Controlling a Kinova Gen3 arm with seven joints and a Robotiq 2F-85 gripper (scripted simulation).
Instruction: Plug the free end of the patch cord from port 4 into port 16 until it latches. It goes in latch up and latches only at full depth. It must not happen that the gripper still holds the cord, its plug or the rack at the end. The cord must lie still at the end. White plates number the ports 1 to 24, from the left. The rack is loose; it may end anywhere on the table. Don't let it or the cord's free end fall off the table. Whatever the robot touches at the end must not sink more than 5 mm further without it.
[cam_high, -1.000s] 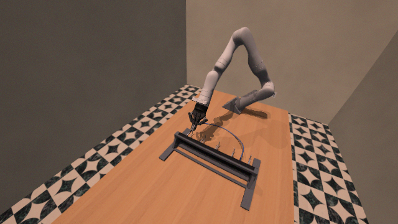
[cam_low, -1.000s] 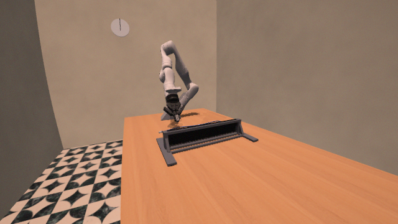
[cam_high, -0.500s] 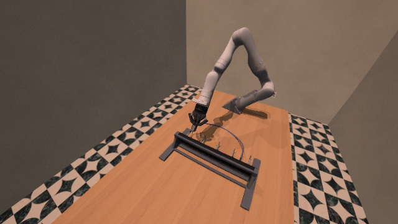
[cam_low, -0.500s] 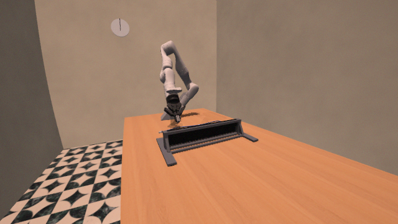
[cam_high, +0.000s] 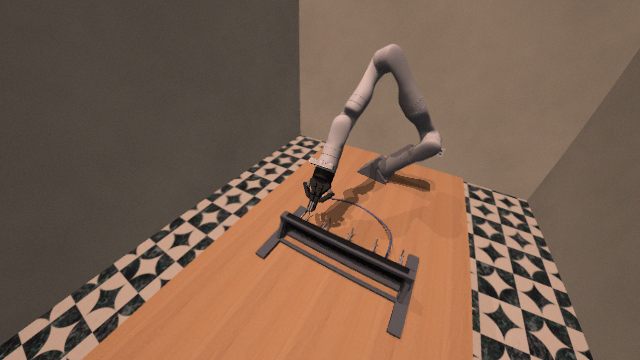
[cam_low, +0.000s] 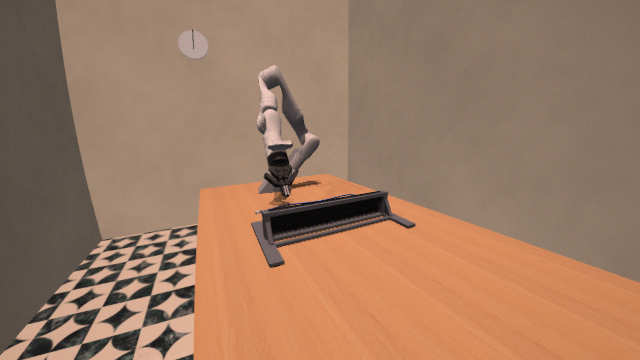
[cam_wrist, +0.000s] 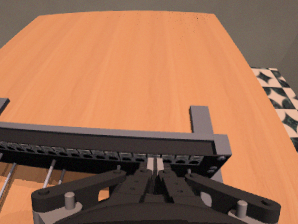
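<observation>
The patch cord plug lies 20 cm behind my hand, 13 cm below it and 7 cm to the right of it.
</observation>
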